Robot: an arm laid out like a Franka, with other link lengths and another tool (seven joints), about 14 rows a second.
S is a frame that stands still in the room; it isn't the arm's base.
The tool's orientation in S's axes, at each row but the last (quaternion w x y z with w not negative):
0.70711 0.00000 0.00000 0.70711
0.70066 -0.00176 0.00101 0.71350
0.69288 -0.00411 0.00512 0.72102
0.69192 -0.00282 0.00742 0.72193
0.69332 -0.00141 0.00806 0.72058
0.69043 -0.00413 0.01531 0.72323
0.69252 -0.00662 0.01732 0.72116
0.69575 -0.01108 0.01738 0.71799
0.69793 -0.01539 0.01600 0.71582
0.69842 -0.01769 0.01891 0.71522
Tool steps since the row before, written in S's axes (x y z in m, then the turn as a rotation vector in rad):
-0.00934 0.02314 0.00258 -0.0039 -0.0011 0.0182
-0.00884 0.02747 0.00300 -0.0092 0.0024 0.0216
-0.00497 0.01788 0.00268 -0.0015 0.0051 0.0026
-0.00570 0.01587 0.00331 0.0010 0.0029 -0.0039
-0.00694 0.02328 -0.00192 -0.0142 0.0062 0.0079
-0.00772 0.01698 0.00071 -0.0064 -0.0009 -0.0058
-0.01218 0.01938 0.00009 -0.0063 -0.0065 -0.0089
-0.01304 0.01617 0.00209 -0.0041 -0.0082 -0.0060
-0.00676 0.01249 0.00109 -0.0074 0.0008 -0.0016
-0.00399 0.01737 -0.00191 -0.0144 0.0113 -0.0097
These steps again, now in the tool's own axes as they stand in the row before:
0.02314 0.00934 0.00258 -0.0011 0.0039 0.0182
0.02761 0.00834 0.00312 0.0025 0.0091 0.0216
0.01803 0.00426 0.00291 0.0051 0.0013 0.0027
0.01605 0.00504 0.00351 0.0029 -0.0011 -0.0039
0.02355 0.00602 -0.00167 0.0066 0.0140 0.0079
0.01730 0.00694 0.00107 -0.0004 0.0063 -0.0059
0.01985 0.01139 0.00058 -0.0059 0.0064 -0.0092
0.01648 0.01255 0.00263 -0.0078 0.0043 -0.0064
0.01260 0.00644 0.00164 0.0011 0.0074 -0.0016
0.01754 0.00357 -0.00101 0.0121 0.0141 -0.0091

